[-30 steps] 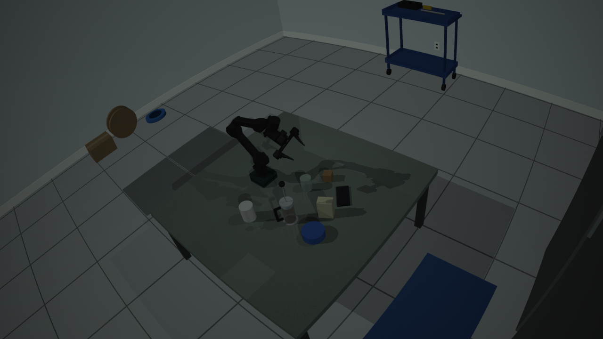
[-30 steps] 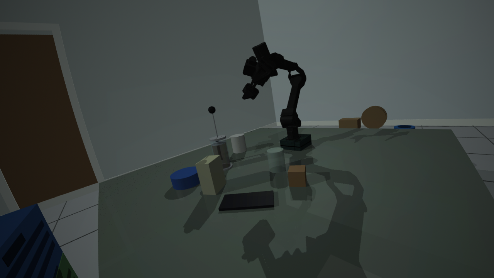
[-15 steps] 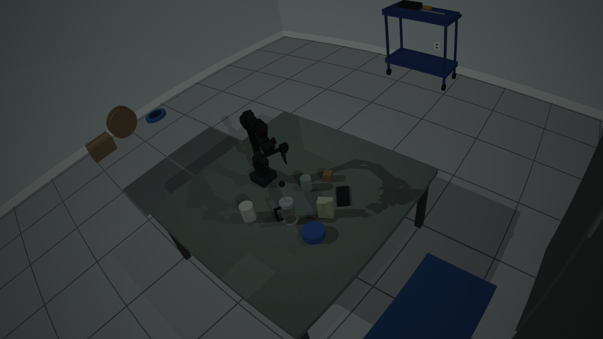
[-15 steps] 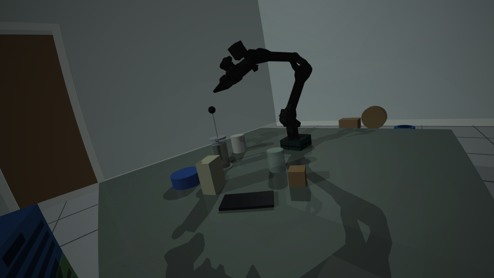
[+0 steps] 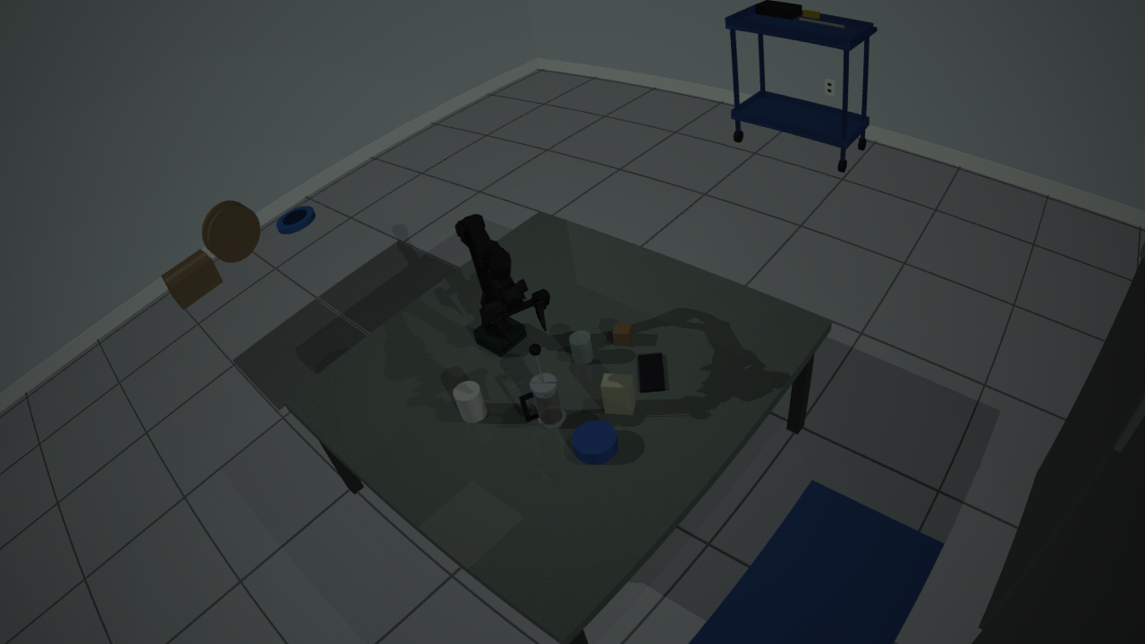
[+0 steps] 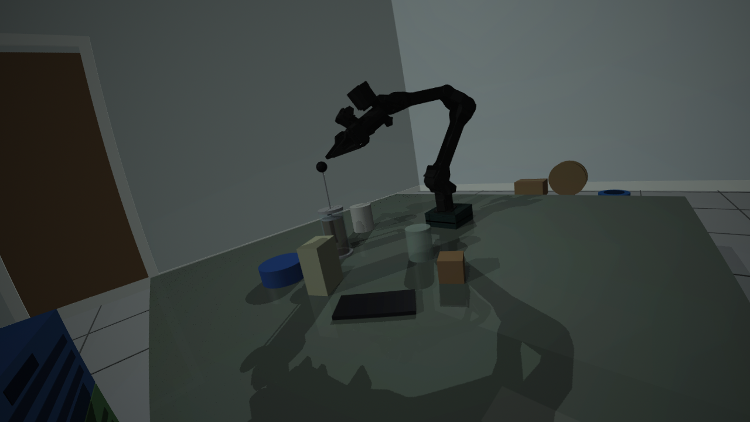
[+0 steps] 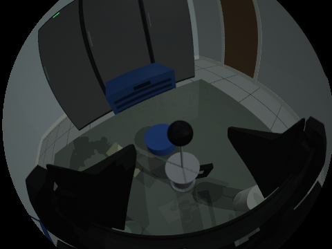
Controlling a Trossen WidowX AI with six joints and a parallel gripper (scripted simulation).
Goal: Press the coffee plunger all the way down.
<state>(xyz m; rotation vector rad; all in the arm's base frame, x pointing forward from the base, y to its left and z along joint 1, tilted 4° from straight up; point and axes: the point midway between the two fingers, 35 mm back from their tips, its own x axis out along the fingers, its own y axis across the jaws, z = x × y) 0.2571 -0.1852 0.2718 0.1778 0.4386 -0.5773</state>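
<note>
Now: gripper tip 10 mm short of the glass coffee press, 30 mm to the left of it and 160 mm above it. Also, from my gripper tip: pale green cylinder (20 mm behind, 240 mm to the left, 250 mm below); blue round tin (190 mm ahead, 60 mm to the right, 260 mm below); cream box (180 mm ahead, 90 mm to the left, 230 mm below).
</note>
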